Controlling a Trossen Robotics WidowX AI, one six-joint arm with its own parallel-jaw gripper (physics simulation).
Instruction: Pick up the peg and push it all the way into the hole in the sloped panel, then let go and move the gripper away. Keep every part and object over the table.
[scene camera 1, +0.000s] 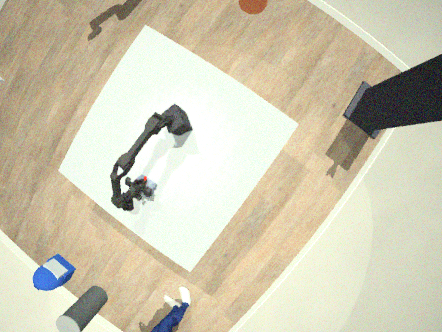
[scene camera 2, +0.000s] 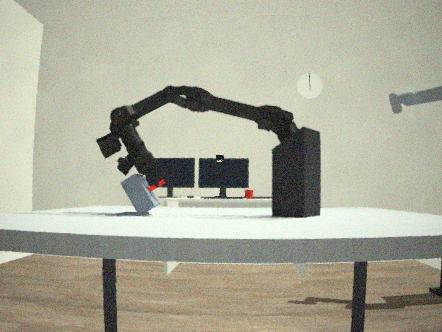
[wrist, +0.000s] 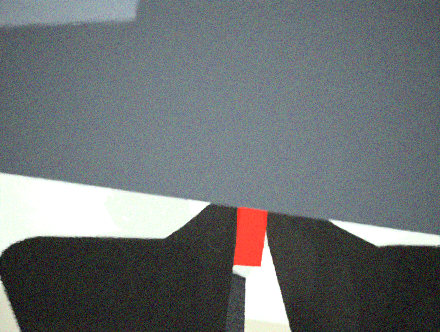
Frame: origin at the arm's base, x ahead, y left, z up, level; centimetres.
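Seen in the pictures: gripper, fingertip midpoint: (scene camera 1: 145, 179) (scene camera 2: 157, 186); arm's base, link origin: (scene camera 1: 169, 118) (scene camera 2: 294, 142).
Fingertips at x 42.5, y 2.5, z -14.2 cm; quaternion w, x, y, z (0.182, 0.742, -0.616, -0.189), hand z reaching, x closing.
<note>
Pixels of each thing's top centre, then the offset from my fingertips to it.
- red peg, top centre: (wrist: 254, 234) (scene camera 1: 143, 181) dx +1.5, dy +0.2, dz +2.3 cm
- grey-blue sloped panel, top centre: (wrist: 296, 217) (scene camera 2: 139, 174) (scene camera 1: 139, 188) dx +5.7, dy +0.6, dz +3.9 cm
The red peg (scene camera 1: 145, 178) (scene camera 2: 156, 185) (wrist: 250, 237) is held at a tilt between the fingers of my gripper (scene camera 2: 154, 184) (wrist: 250, 198), which is shut on it. The grey-blue sloped panel (scene camera 1: 152, 185) (scene camera 2: 139, 193) (wrist: 220, 110) leans on the table top. In scene camera 2 the peg's lower end meets the panel's right-hand side, and part of the peg sticks out. In the wrist view the panel fills the upper part and the fingertips reach its edge. The peg's far end is hidden there, and the hole does not show. The gripper's fingers are too small to tell in scene camera 1.
The arm's dark base (scene camera 1: 177, 120) (scene camera 2: 296, 175) stands on the white table (scene camera 1: 225, 140) (scene camera 2: 220, 248). Beyond the table are two monitors (scene camera 2: 223, 173) and a red cup (scene camera 2: 249, 194). A dark cylinder (scene camera 1: 85, 307) and a blue object (scene camera 1: 47, 277) lie off the table.
</note>
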